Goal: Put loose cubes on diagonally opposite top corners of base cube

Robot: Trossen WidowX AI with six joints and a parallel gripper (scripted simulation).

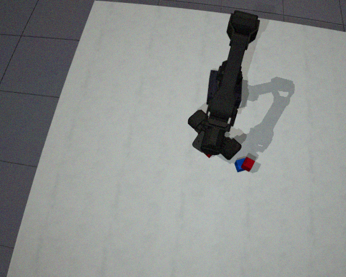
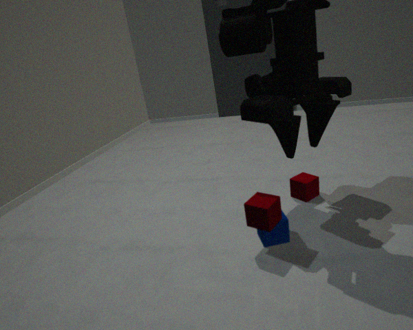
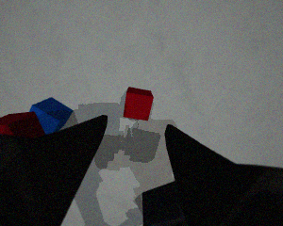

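Now: gripper tip 7 cm short of the red cube, 13 cm to the right of it and 3 cm above it. The rest, counted from my gripper tip: blue cube: 6 cm ahead, 11 cm to the left, 6 cm below.
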